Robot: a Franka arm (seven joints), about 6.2 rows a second.
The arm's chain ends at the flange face. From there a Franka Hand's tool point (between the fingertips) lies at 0.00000 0.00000 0.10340 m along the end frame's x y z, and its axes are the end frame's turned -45 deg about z.
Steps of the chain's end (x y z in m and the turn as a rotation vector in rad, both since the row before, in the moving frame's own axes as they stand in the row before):
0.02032 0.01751 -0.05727 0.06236 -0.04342 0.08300
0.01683 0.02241 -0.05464 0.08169 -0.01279 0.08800
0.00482 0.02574 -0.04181 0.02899 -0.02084 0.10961
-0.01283 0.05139 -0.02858 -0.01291 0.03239 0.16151
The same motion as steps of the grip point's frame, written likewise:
0.00369 0.01909 -0.05757 0.07480 0.01339 0.08300
0.00138 0.02108 -0.05499 0.06681 0.04872 0.08800
-0.01400 0.01801 -0.04188 0.03524 0.00576 0.10961
-0.04426 0.03068 -0.02864 -0.03203 0.01377 0.16151

